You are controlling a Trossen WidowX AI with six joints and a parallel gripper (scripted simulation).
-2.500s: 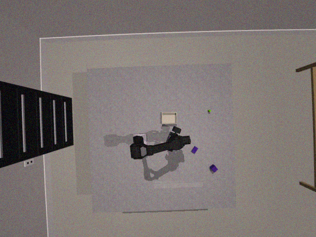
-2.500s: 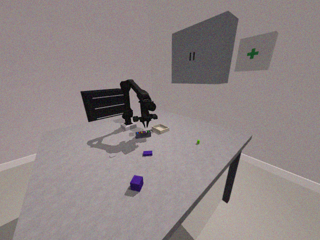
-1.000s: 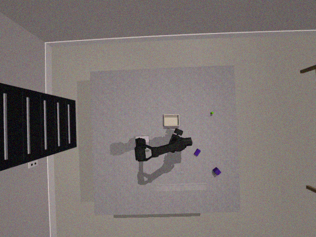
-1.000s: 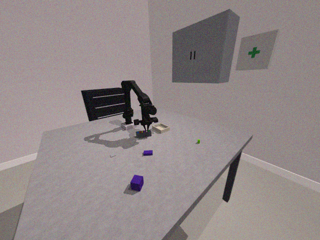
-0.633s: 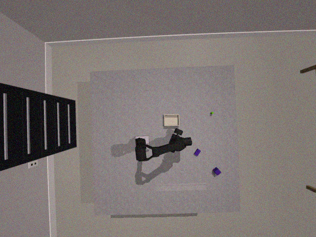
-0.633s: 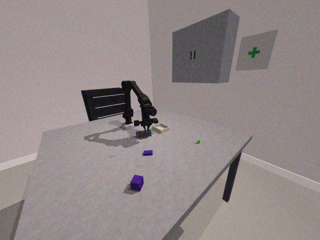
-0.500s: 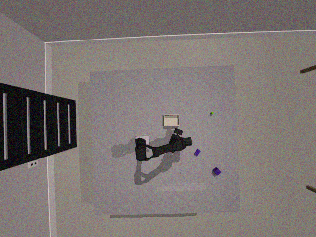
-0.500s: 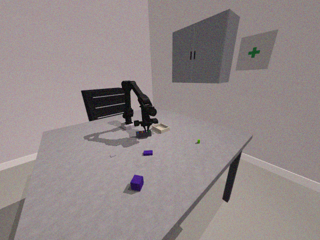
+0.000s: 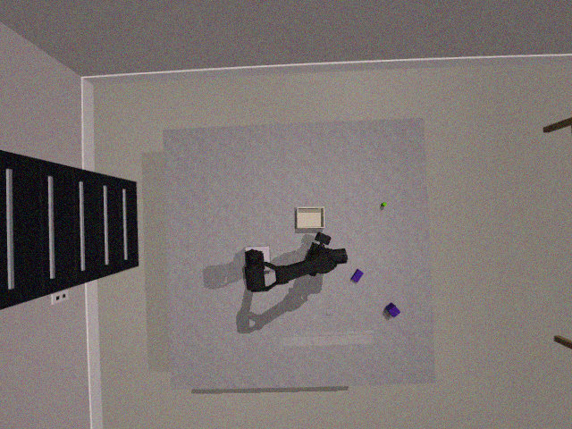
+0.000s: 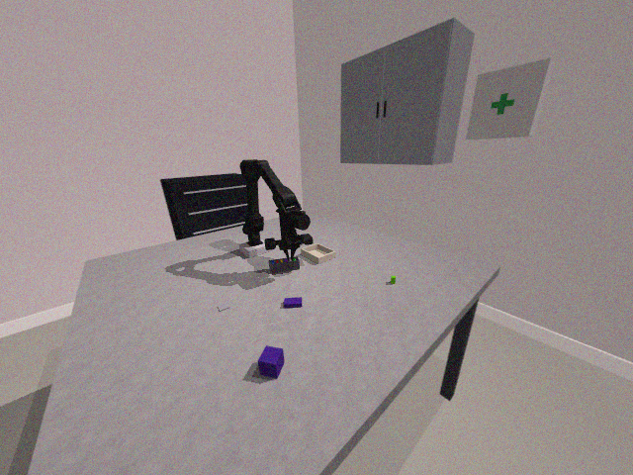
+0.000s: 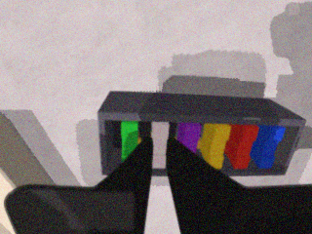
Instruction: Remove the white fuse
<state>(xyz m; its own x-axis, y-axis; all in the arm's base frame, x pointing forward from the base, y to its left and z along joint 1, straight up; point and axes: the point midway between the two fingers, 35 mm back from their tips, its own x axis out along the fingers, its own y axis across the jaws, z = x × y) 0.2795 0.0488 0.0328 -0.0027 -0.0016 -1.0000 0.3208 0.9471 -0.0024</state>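
The green fuse lies 2 cm to the left of my gripper tip, 1 cm below it and 1 cm ahead of it. The rest, counted from my gripper tip: purple fuse 2 cm to the right, 1 cm below, 1 cm behind; white fuse 1 cm below; cream tray 16 cm to the left, 3 cm below, 3 cm behind.
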